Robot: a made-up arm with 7 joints.
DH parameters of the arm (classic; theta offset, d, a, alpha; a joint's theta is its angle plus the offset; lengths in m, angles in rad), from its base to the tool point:
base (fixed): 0 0.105 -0.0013 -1.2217
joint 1: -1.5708 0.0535 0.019 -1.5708
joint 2: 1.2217 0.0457 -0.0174 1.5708
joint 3: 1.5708 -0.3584 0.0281 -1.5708
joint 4: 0 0.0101 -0.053 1.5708
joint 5: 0 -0.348 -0.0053 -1.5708
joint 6: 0 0.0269 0.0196 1.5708
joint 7: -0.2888 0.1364 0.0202 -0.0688
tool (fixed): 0.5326 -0.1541 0 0
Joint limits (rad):
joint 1: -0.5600..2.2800
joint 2: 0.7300..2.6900
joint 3: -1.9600..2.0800
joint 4: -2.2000..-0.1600
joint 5: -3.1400..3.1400
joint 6: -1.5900..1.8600
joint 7: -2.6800..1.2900
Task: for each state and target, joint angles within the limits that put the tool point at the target. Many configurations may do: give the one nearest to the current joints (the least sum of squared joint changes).
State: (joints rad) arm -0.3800 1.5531 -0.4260 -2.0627 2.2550 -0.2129 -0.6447
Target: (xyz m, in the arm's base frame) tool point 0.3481 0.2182 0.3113
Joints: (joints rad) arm -0.5600 2.0879 -0.5514 -2.2000 1.8049 -0.5303 -0.6994
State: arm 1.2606 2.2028 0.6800 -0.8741 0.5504 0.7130 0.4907
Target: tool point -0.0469 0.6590 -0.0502
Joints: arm 1.7587 1.4052 0.5389 -1.4584 0.4828 0.5099 0.4434
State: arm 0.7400 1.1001 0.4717 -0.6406 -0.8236 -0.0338 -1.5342
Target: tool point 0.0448 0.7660 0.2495
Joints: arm 0.7944 1.5894 0.9677 -0.4990 -0.8082 -0.0280 -1.5944
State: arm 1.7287 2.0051 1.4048 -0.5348 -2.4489 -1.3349 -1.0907
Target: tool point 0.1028 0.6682 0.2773
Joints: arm 1.7408 1.5362 1.5703 -1.1437 -2.4190 -1.4660 -0.9862
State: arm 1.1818 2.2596 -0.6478 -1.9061 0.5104 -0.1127 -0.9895
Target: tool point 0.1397 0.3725 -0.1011
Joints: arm 1.0068 2.3243 -0.5781 -2.2000 0.4856 -0.1692 -0.9322
